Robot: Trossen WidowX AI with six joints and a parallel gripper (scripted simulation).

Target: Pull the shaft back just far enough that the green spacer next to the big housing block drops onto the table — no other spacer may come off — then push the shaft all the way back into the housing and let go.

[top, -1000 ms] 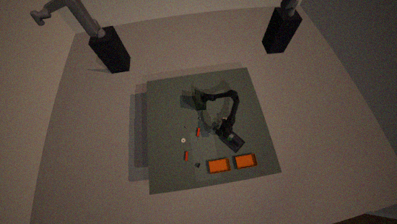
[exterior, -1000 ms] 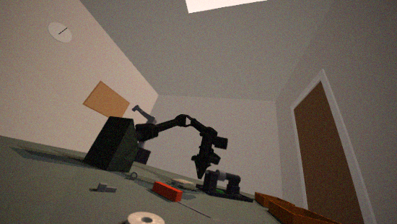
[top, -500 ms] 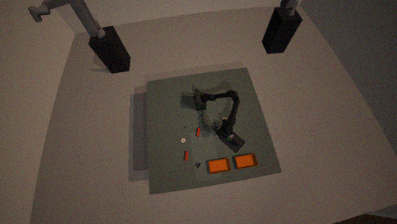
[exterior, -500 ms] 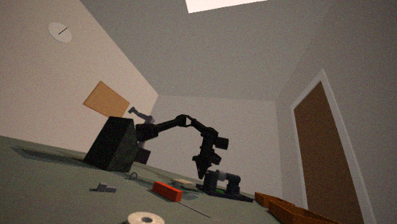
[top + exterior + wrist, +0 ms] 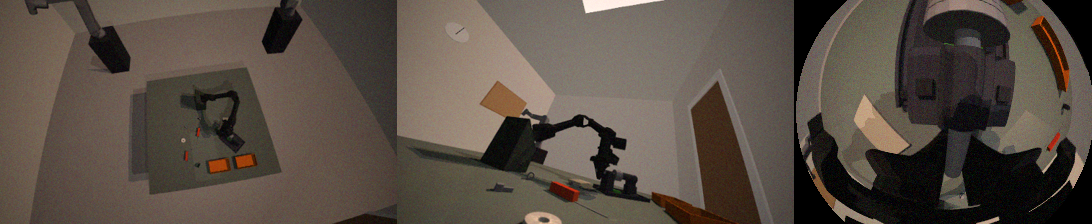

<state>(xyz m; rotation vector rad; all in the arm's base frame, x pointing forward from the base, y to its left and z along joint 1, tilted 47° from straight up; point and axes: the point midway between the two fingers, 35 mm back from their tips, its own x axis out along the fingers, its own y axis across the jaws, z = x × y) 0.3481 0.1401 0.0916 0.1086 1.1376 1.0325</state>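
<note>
My gripper tip is now 7 cm short of the grey shaft, 5 cm to the right of it and 4 cm below it. From my gripper tip the other things lie so: white ring: 42 cm to the right, 4 cm below, 3 cm ahead; beige card: 11 cm behind, 8 cm to the left, 4 cm below; greenish spacer: 8 cm ahead, 5 cm to the left, 3 cm below.
</note>
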